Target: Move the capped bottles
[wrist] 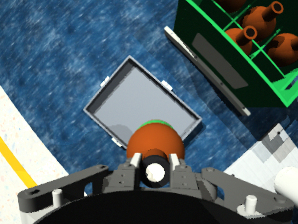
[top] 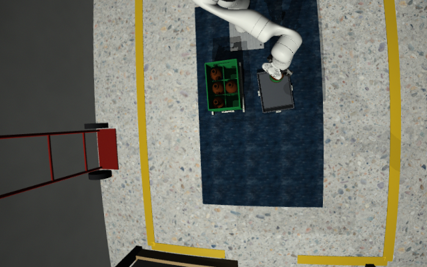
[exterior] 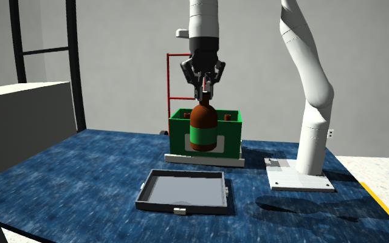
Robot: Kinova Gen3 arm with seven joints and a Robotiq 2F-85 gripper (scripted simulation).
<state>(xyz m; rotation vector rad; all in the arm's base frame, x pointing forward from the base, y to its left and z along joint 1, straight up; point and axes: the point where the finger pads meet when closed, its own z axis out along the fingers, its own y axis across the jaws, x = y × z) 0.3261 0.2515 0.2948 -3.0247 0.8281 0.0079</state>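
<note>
The bottle is 70 mm below my hand. Round my hand: grey tray: 50 mm ahead, 20 mm to the left, 300 mm below; then green crate: 90 mm ahead, 280 mm to the right, 220 mm below.
</note>
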